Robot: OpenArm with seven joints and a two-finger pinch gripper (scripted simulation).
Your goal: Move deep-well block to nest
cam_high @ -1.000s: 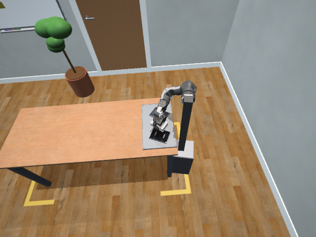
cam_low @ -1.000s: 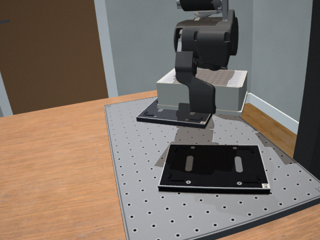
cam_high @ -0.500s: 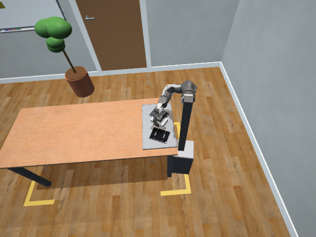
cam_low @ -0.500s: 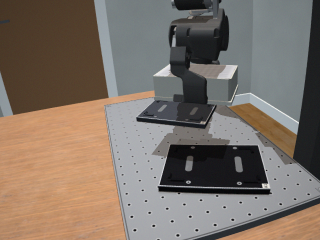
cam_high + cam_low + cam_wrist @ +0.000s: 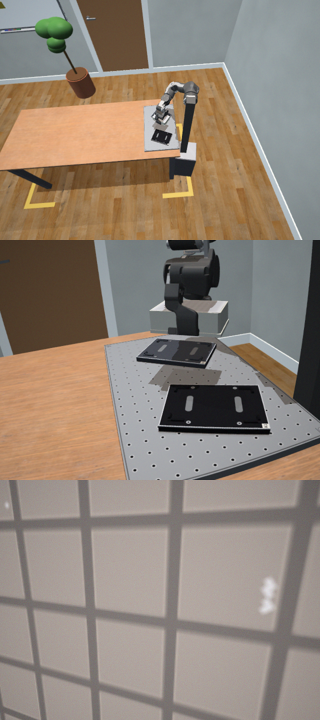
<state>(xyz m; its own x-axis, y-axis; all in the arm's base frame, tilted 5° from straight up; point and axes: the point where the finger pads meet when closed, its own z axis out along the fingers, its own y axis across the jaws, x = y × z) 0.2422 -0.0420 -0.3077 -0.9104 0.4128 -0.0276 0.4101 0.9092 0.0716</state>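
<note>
Now: the black nest N2 110 mm to the right of my hand, 100 mm below it and 20 mm ahead of it. From my hand the other things lie so: black nest N1: 120 mm to the left, 100 mm below, 20 mm behind; then A1 label: 190 mm to the left, 100 mm below, 80 mm behind; then white 96-well deep-well block: 20 mm above.
</note>
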